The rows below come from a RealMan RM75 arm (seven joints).
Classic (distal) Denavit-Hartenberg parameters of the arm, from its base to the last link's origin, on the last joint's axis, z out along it. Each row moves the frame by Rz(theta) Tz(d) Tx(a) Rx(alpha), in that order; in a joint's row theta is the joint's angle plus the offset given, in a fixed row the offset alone. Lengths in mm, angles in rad.
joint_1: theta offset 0; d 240.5; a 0; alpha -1.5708
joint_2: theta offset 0; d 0; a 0; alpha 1.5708
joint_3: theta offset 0; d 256; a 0; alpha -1.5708
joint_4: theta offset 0; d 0; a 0; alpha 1.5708
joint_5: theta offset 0; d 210; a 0; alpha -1.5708
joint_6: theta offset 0; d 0; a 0; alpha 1.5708
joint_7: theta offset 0; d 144; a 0; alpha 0
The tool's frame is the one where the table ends.
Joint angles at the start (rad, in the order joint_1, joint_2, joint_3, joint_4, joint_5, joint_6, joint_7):
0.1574 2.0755 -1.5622 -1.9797 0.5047 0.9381 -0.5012
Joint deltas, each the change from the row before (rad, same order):
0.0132 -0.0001 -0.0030 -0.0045 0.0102 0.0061 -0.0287
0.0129 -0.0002 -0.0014 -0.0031 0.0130 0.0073 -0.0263
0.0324 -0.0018 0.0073 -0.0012 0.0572 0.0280 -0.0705
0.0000 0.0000 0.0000 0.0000 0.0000 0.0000 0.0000
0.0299 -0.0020 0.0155 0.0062 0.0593 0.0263 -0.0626
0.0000 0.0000 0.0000 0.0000 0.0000 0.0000 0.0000
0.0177 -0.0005 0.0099 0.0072 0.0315 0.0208 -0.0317
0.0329 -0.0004 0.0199 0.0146 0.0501 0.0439 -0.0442
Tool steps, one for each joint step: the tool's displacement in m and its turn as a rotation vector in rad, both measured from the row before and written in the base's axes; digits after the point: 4 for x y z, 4 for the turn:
-0.0064 0.0003 -0.0013 -0.0112 -0.0177 0.0327
-0.0058 0.0002 -0.0014 -0.0124 -0.0137 0.0294
-0.0126 -0.0002 -0.0036 -0.0437 -0.0213 0.0674
0.0000 0.0000 0.0000 0.0000 0.0000 0.0000
-0.0094 0.0004 -0.0022 -0.0389 -0.0117 0.0551
0.0000 0.0000 0.0000 0.0000 0.0000 0.0000
-0.0041 0.0002 -0.0019 -0.0264 -0.0071 0.0245
-0.0063 0.0003 -0.0033 -0.0490 -0.0096 0.0336

